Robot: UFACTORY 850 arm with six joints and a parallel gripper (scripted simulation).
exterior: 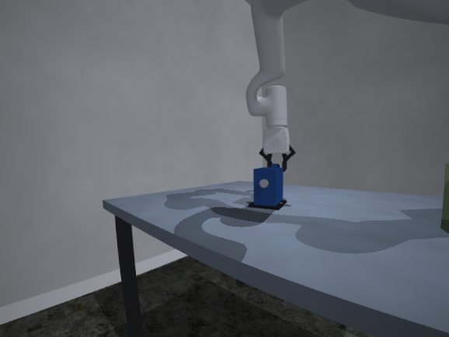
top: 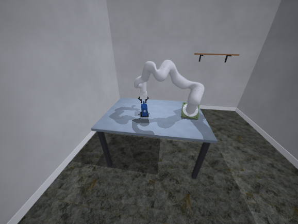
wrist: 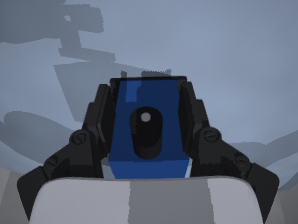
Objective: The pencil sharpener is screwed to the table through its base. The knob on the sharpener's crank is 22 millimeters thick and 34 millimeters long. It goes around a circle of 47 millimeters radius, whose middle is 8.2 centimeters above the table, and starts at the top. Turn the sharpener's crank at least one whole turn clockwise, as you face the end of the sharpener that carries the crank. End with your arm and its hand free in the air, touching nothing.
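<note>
The knob lies 2 cm to the left of my hand.
</note>
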